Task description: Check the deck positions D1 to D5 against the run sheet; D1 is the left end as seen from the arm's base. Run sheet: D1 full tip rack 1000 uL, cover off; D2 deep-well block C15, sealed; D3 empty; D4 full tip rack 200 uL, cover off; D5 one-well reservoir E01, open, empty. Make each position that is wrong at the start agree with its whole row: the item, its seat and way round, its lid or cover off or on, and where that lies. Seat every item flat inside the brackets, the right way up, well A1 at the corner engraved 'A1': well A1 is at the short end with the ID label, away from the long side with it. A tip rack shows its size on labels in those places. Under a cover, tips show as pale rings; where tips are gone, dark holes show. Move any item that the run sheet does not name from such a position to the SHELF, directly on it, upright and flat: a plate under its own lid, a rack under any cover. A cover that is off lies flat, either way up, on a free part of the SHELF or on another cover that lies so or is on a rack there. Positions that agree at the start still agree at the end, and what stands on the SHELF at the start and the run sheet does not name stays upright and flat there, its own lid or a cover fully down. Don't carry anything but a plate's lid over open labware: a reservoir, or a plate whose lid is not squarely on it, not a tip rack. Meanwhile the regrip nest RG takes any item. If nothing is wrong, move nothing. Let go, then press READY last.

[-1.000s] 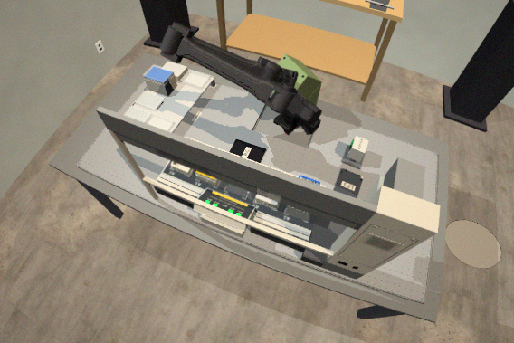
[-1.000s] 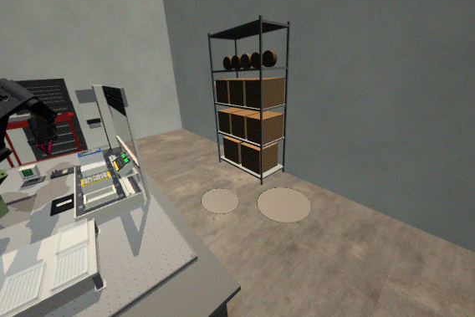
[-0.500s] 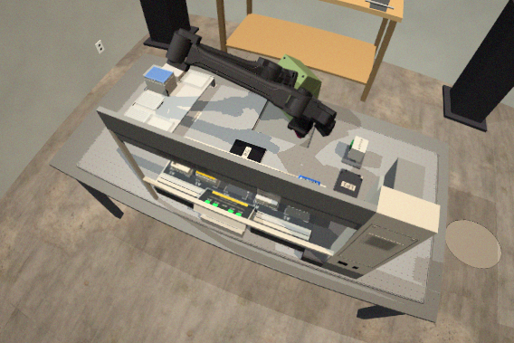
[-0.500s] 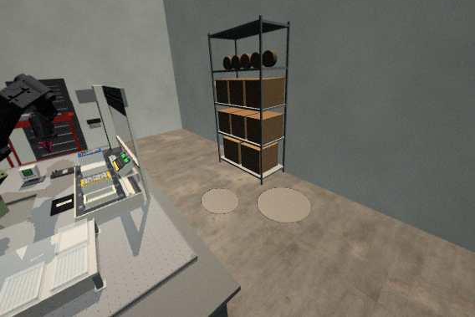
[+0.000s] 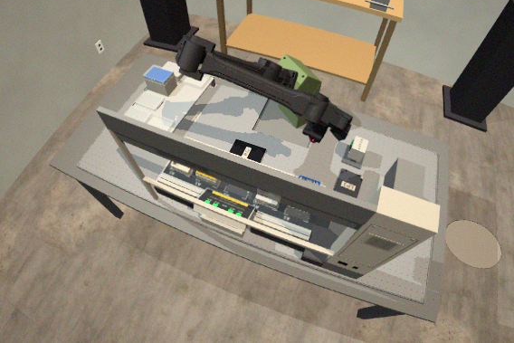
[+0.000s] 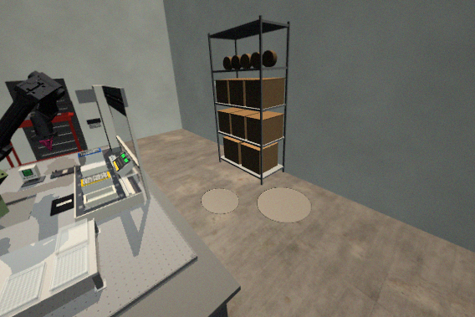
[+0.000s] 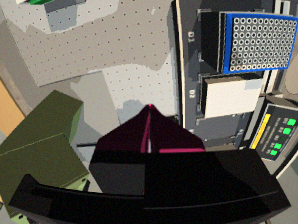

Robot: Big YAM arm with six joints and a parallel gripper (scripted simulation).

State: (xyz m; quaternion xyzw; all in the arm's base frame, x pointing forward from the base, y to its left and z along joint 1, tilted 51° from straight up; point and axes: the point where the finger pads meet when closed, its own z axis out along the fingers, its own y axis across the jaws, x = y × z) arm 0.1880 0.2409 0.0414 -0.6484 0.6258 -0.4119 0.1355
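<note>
The button box lies 170 mm to the left of my hand, 170 mm below it and 160 mm behind it. Also, from my hand: yellow-labelled tip rack: 330 mm to the right, 170 mm ahead, 130 mm below; blue-labelled rack: 170 mm ahead, 110 mm below, 40 mm to the left; black regrip nest: 260 mm to the right, 230 mm below.
</note>
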